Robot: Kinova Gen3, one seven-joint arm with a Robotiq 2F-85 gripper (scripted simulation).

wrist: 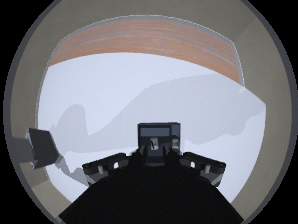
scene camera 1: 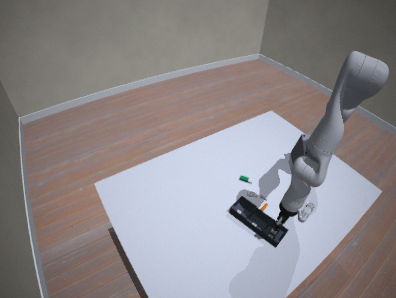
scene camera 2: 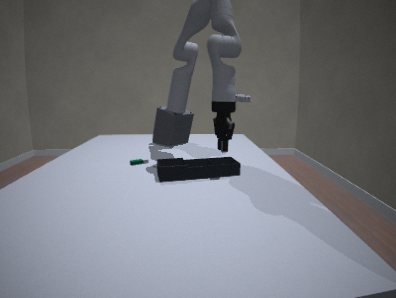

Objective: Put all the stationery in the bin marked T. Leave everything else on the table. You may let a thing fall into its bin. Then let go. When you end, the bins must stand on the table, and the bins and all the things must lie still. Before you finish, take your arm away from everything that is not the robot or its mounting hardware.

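My gripper is there in the pictures, and the wrist view shows it as well. A long black bin is in the pictures too.
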